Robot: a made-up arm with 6 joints. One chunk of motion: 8 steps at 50 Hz.
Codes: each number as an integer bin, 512 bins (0 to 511) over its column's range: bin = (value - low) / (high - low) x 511, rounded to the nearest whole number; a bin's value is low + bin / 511 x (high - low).
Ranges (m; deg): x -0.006..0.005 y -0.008..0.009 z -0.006..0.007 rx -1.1..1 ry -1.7..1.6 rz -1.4..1
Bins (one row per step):
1: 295 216 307 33 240 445
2: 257 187 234 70 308 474
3: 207 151 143 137 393 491
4: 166 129 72 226 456 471
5: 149 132 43 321 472 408
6: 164 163 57 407 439 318
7: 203 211 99 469 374 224
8: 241 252 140 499 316 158
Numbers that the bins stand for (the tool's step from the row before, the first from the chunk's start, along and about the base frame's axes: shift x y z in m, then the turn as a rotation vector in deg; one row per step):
1: 0.00035 -0.00081 0.00181 -0.964 -0.150 0.690
2: -0.00047 -0.00178 -0.00005 -0.812 0.289 0.826
3: -0.00154 -0.00298 -0.00236 -0.537 0.838 0.906
4: -0.00243 -0.00371 -0.00417 -0.171 1.245 0.812
5: -0.00279 -0.00361 -0.00491 0.219 1.348 0.516
6: -0.00247 -0.00258 -0.00455 0.573 1.135 0.094
7: -0.00163 -0.00098 -0.00348 0.827 0.715 -0.348
8: -0.00081 0.00038 -0.00244 0.951 0.341 -0.658

